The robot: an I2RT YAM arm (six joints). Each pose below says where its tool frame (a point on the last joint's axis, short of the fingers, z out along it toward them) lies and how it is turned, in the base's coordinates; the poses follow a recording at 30 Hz.
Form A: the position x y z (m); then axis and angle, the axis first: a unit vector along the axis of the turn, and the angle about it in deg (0 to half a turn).
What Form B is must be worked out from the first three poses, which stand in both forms.
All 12 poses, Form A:
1: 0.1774 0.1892 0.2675 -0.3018 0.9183 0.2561 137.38
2: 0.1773 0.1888 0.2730 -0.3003 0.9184 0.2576 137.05
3: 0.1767 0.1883 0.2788 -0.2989 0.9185 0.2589 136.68
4: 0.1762 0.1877 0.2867 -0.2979 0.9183 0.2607 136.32
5: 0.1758 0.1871 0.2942 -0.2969 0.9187 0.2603 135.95
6: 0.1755 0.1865 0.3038 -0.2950 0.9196 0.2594 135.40
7: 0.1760 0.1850 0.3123 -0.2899 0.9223 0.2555 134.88
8: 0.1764 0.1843 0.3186 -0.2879 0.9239 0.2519 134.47
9: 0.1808 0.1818 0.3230 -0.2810 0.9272 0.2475 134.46
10: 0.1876 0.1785 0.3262 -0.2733 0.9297 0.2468 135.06
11: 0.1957 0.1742 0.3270 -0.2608 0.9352 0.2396 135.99
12: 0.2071 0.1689 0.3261 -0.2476 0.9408 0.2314 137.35
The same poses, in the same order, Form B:
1: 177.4 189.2 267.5 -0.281 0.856 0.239 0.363
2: 177.3 188.8 273.0 -0.279 0.855 0.240 0.366
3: 176.7 188.3 278.8 -0.278 0.854 0.241 0.369
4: 176.2 187.7 286.7 -0.277 0.852 0.242 0.372
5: 175.8 187.1 294.2 -0.275 0.852 0.241 0.375
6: 175.5 186.5 303.8 -0.273 0.851 0.240 0.379
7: 176.0 185.0 312.3 -0.268 0.852 0.236 0.384
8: 176.4 184.3 318.6 -0.265 0.852 0.232 0.387
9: 180.8 181.8 323.0 -0.259 0.855 0.228 0.387
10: 187.6 178.5 326.2 -0.253 0.859 0.228 0.382
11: 195.7 174.2 327.0 -0.242 0.867 0.222 0.375
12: 207.1 168.9 326.1 -0.231 0.876 0.216 0.364
